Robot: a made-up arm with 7 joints. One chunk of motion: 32 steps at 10 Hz.
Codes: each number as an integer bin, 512 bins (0 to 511) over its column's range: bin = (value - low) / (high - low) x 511, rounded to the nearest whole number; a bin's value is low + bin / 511 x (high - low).
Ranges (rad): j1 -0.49..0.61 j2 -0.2..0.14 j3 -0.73..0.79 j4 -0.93..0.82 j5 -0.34..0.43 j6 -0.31..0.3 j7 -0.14..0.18
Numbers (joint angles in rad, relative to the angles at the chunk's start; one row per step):
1: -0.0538 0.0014 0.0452 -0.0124 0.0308 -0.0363 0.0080
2: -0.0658 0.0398 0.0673 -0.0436 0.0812 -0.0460 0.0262
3: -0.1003 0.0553 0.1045 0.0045 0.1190 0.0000 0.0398
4: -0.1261 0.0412 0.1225 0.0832 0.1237 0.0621 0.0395
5: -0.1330 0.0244 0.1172 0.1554 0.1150 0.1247 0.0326
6: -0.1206 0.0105 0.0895 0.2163 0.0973 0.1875 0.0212
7: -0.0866 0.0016 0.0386 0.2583 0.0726 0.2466 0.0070
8: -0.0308 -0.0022 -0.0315 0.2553 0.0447 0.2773 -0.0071
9: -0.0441 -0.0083 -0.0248 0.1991 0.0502 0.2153 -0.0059
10: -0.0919 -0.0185 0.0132 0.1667 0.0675 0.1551 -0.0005
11: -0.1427 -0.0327 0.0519 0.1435 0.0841 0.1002 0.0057
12: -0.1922 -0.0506 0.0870 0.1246 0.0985 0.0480 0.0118
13: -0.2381 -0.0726 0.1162 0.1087 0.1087 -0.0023 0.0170
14: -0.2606 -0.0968 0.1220 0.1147 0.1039 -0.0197 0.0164
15: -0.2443 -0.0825 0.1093 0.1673 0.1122 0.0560 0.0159
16: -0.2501 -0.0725 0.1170 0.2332 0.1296 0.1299 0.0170
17: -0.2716 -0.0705 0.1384 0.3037 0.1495 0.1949 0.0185
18: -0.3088 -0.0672 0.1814 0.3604 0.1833 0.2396 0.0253
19: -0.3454 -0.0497 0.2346 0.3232 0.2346 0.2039 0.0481
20: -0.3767 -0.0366 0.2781 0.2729 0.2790 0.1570 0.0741
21: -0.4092 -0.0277 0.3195 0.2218 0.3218 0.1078 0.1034
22: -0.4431 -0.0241 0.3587 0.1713 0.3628 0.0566 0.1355
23: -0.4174 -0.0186 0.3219 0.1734 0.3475 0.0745 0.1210
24: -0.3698 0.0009 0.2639 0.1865 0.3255 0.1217 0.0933
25: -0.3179 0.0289 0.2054 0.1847 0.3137 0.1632 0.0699
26: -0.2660 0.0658 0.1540 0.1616 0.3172 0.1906 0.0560
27: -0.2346 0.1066 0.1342 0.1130 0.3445 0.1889 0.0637
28: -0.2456 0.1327 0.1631 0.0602 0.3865 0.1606 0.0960
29: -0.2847 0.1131 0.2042 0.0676 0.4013 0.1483 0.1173
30: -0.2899 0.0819 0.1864 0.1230 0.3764 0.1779 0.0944
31: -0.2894 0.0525 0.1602 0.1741 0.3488 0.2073 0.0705
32: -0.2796 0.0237 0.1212 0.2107 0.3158 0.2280 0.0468
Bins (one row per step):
1: 203 303 261 268 246 229 236
2: 197 360 268 259 280 221 265
3: 181 384 281 273 305 260 287
4: 169 363 287 296 308 312 287
5: 166 337 285 317 302 364 276
6: 172 316 276 335 290 417 257
7: 187 303 258 347 274 466 235
8: 213 297 235 346 255 492 212
9: 207 288 237 330 259 440 214
10: 185 273 250 320 270 390 223
11: 161 251 263 313 281 344 233
12: 138 225 275 308 291 300 242
13: 117 191 284 303 298 258 251
14: 107 155 286 305 295 243 250
15: 114 177 282 320 300 307 249
16: 111 192 285 340 312 369 251
17: 101 195 292 360 325 423 253
18: 84 200 306 377 347 460 264
19: 67 226 324 366 381 430 300
20: 53 246 339 351 411 391 342
21: 38 259 353 336 439 350 389
22: 22 264 366 322 466 307 440
23: 34 273 354 322 456 322 417
24: 56 302 334 326 442 362 373
25: 80 344 314 325 434 396 335
26: 104 399 297 319 436 419 313
27: 119 461 291 305 454 418 325
28: 114 500 300 289 482 394 377
29: 95 471 314 291 492 384 411
30: 93 424 308 307 475 409 374
31: 93 379 299 322 457 433 336
32: 98 336 286 333 435 451 298

